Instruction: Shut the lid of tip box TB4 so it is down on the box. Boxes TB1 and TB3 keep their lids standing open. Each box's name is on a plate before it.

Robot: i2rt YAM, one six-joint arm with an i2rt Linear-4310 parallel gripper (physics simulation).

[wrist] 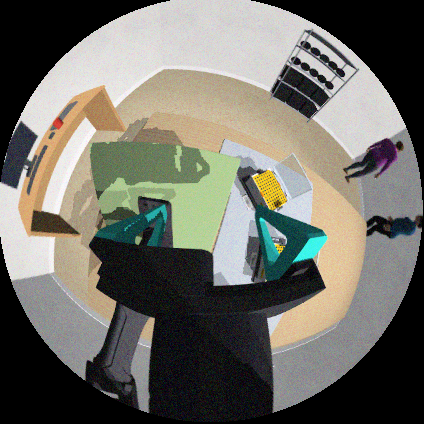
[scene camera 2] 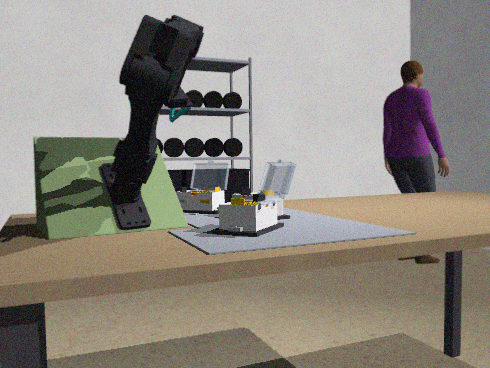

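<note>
Three white tip boxes stand on the grey mat. In the scene view, the front box [scene camera 2: 248, 217] has yellow tips on top; I cannot tell its lid's state. A back left box [scene camera 2: 201, 201] has its clear lid [scene camera 2: 210, 176] standing open. Another box [scene camera 2: 280, 206] is partly hidden at the right, near a clear raised lid [scene camera 2: 278, 177]. In the wrist view, one box [wrist: 270, 189] shows yellow tips and an open clear lid [wrist: 296, 172]; another box [wrist: 280, 248] is mostly hidden behind the right finger. The name plates are unreadable. My gripper [scene camera 2: 179, 114] [wrist: 210, 209] is open, high above the table, apart from the boxes.
A green patterned board [scene camera 2: 75, 195] [wrist: 205, 200] stands beside the grey mat [scene camera 2: 320, 235] [wrist: 227, 242] on the wooden table [scene camera 2: 125, 265]. A shelf rack [scene camera 2: 220, 64] stands behind. A person in purple [scene camera 2: 407, 122] [wrist: 384, 151] stands beyond the table; a second person [wrist: 401, 226] shows in the wrist view.
</note>
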